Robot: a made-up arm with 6 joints.
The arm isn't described. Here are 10 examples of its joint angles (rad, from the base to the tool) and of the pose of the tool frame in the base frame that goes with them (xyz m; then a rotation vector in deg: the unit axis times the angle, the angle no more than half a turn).
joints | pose
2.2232 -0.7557 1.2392 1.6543 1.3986 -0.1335 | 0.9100 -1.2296 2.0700 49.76 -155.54 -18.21
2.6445 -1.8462 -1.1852 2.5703 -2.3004 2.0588 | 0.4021 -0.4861 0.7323 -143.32 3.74 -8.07
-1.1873 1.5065 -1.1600 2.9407 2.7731 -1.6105 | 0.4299 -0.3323 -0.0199 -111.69 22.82 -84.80
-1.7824 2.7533 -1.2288 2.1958 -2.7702 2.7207 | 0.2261 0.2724 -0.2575 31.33 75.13 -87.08
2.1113 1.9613 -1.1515 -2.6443 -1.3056 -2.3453 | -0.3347 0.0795 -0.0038 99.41 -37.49 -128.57
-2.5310 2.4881 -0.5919 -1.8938 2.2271 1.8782 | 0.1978 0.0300 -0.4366 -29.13 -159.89 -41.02
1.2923 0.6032 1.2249 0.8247 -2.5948 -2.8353 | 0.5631 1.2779 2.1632 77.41 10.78 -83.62
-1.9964 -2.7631 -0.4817 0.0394 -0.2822 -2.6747 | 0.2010 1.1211 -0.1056 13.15 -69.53 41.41
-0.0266 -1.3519 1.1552 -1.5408 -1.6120 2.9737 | -1.8572 0.0410 1.4491 104.81 96.99 39.16
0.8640 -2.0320 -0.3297 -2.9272 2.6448 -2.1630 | -1.0007 -0.7505 0.7555 -66.08 31.84 59.35
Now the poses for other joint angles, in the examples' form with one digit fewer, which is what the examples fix.
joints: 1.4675 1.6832 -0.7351 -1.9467 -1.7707 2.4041
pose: -0.061 0.407 -0.197 19.4 107.0 108.7
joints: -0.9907 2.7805 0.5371 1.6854 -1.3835 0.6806
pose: 0.072 -0.051 -1.741 47.0 -123.2 -106.8
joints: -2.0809 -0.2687 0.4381 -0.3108 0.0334 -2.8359
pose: -0.445 -0.249 2.176 70.9 -122.1 28.2
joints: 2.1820 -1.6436 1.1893 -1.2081 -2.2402 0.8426
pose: 1.293 -1.672 0.825 -5.8 -142.5 96.3
